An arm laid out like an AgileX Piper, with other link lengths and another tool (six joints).
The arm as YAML. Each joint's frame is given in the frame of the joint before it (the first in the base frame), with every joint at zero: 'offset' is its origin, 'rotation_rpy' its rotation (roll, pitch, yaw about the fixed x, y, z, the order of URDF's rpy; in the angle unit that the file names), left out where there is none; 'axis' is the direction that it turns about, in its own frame. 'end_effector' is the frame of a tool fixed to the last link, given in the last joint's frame.
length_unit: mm
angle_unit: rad
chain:
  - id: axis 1
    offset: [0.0, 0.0, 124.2]
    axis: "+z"
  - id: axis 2
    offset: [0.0, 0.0, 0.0]
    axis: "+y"
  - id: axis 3
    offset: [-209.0, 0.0, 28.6]
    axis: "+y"
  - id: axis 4
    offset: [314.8, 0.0, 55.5]
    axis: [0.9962, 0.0, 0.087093]
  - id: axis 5
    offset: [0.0, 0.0, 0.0]
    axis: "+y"
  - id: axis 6
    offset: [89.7, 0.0, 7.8]
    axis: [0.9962, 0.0, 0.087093]
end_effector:
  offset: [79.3, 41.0, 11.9]
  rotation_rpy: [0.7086, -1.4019, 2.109]
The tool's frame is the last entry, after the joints.
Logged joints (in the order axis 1, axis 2, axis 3, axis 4, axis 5, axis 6), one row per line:
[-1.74, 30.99, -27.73, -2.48, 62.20, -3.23]
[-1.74, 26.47, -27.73, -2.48, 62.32, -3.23]
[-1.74, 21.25, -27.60, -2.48, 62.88, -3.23]
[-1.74, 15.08, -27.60, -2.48, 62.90, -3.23]
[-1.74, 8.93, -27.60, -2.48, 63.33, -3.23]
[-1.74, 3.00, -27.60, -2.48, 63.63, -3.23]
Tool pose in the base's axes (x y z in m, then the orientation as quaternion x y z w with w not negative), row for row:
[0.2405, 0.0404, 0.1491, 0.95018, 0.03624, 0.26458, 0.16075]
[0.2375, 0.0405, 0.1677, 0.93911, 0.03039, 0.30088, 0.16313]
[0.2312, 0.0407, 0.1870, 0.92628, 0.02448, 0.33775, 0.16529]
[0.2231, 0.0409, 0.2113, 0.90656, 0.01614, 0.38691, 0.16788]
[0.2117, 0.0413, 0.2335, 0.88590, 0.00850, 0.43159, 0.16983]
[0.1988, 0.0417, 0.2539, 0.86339, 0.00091, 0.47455, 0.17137]
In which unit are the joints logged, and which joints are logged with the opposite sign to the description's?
The joints are logged in degrees. Opposite sign: axis 4.
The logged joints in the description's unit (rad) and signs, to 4 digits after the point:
[-0.0304, 0.5409, -0.4840, 0.0433, 1.0856, -0.0564]
[-0.0304, 0.4620, -0.4840, 0.0433, 1.0877, -0.0564]
[-0.0304, 0.3709, -0.4817, 0.0433, 1.0975, -0.0564]
[-0.0304, 0.2632, -0.4817, 0.0433, 1.0978, -0.0564]
[-0.0304, 0.1559, -0.4817, 0.0433, 1.1053, -0.0564]
[-0.0304, 0.0524, -0.4817, 0.0433, 1.1106, -0.0564]

